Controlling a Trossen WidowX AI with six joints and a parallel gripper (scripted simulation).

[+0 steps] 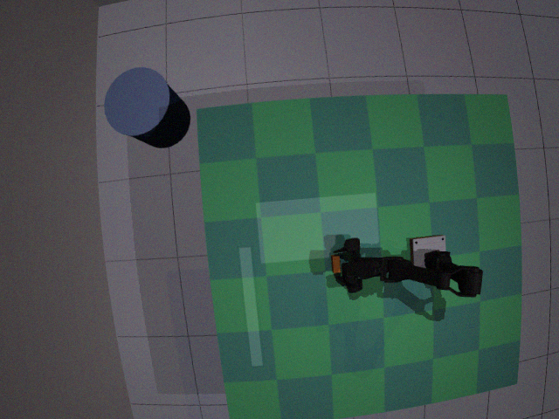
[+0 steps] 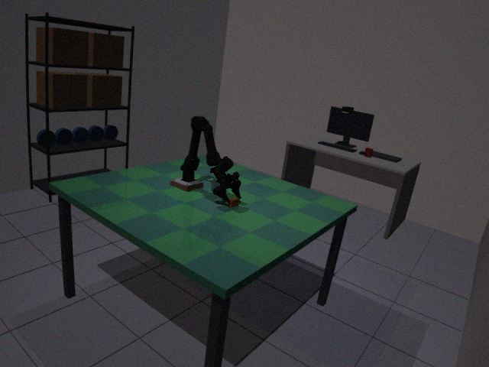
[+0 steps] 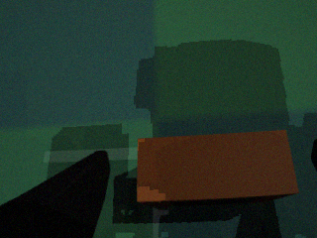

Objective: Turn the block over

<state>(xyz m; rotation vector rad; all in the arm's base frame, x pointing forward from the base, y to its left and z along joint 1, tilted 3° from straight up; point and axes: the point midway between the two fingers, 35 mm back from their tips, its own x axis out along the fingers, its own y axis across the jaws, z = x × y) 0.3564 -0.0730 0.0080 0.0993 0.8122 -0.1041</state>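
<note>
Now: the block 10 mm below my gripper tip and 10 mm behind it.
</note>
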